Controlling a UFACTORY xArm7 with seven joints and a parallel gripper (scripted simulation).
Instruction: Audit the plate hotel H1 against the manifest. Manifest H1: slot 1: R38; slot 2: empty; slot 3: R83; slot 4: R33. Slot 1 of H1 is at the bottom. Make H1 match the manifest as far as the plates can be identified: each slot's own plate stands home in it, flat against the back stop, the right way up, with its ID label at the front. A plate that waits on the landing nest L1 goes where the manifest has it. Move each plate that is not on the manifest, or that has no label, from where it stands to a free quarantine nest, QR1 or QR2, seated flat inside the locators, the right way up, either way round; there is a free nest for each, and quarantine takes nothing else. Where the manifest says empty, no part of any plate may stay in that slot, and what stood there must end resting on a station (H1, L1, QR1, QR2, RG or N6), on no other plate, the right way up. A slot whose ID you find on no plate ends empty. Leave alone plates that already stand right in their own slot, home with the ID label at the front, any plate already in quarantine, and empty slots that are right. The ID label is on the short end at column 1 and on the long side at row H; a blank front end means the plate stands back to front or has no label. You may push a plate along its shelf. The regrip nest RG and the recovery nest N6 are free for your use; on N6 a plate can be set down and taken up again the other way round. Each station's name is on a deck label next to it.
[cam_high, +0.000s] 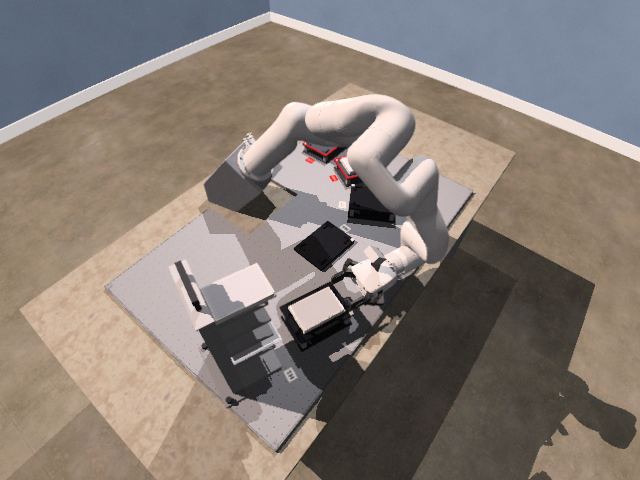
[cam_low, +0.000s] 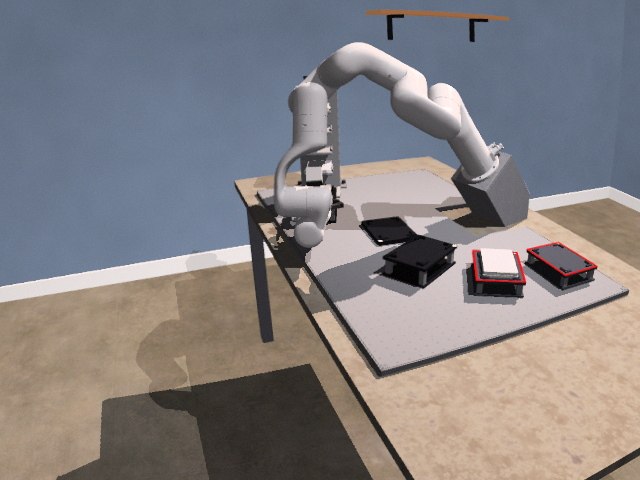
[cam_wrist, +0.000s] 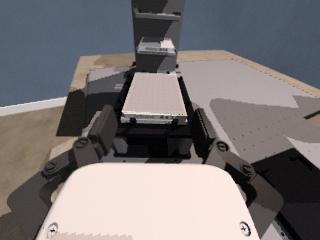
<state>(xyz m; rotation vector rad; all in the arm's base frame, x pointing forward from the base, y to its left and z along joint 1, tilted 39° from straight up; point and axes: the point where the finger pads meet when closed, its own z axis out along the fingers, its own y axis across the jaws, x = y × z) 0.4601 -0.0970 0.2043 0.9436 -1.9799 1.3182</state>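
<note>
Now: the RG deck label 2 cm to the left of my hand and 8 cm below it. From my hand the other things lie so: plate hotel H1: 3 cm behind, 35 cm to the right, 11 cm above; pale plate: 3 cm behind, 27 cm to the right, 2 cm above; H1 deck label: 8 cm ahead, 23 cm to the right, 8 cm below.
</note>
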